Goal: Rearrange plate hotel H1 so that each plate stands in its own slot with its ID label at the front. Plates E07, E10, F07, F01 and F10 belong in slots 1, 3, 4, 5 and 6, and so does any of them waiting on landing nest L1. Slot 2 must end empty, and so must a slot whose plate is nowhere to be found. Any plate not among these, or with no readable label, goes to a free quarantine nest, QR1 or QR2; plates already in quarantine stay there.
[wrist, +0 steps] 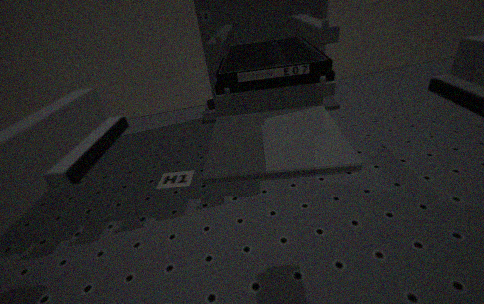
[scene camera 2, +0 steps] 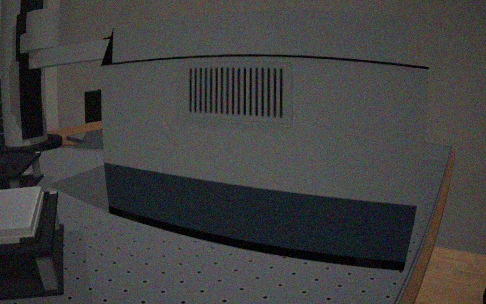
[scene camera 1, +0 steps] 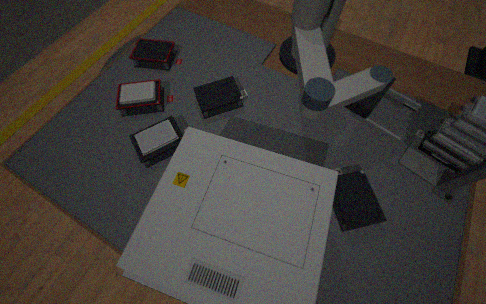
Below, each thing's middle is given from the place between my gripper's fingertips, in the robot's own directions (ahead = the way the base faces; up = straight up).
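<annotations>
Measured from the black plate (wrist: 292, 61), my gripper is 2 cm above it at this moment, and it is also 13 cm to the right of the plate and 3 cm short of it.
</annotations>
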